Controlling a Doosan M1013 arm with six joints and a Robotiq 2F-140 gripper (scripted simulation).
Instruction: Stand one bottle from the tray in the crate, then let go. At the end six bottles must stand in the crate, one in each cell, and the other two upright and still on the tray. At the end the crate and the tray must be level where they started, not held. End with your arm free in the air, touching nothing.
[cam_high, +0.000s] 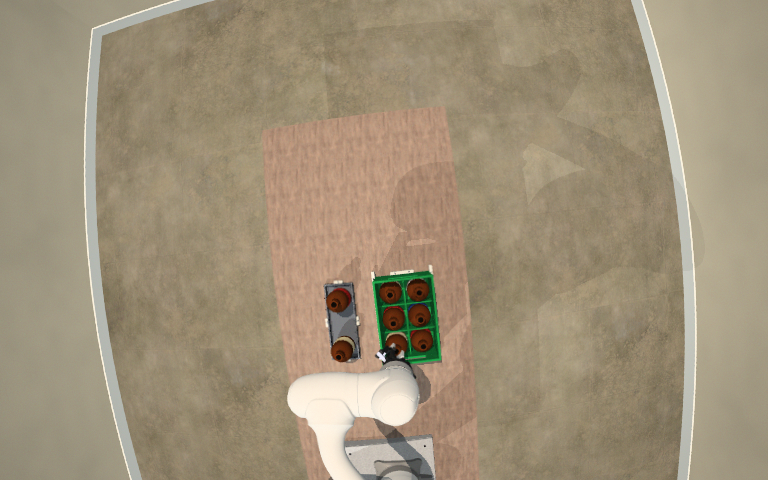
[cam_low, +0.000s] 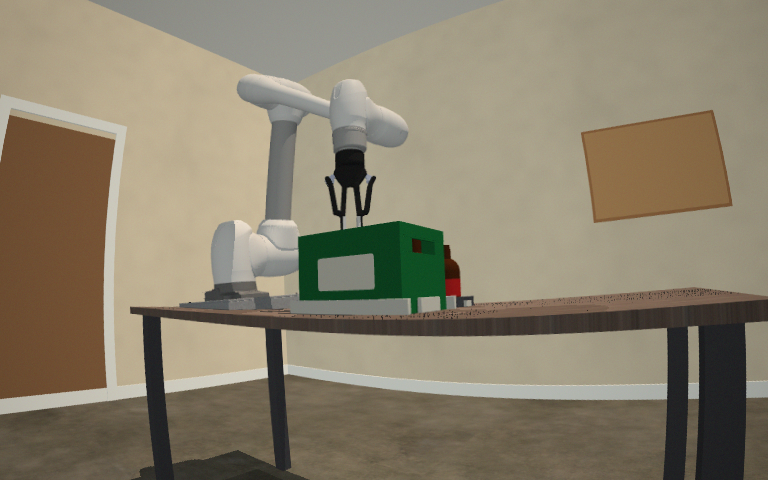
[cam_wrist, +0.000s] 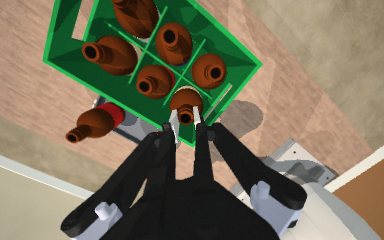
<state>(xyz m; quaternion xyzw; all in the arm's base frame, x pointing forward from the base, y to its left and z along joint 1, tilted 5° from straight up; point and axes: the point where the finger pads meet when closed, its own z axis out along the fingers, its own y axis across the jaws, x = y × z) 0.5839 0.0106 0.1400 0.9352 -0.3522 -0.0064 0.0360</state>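
Now: the green crate 120 mm below my hand, 90 mm ahead of it and 40 mm to the right of it. Also, from my hand: grey tray: 190 mm to the left, 190 mm below, 60 mm ahead.
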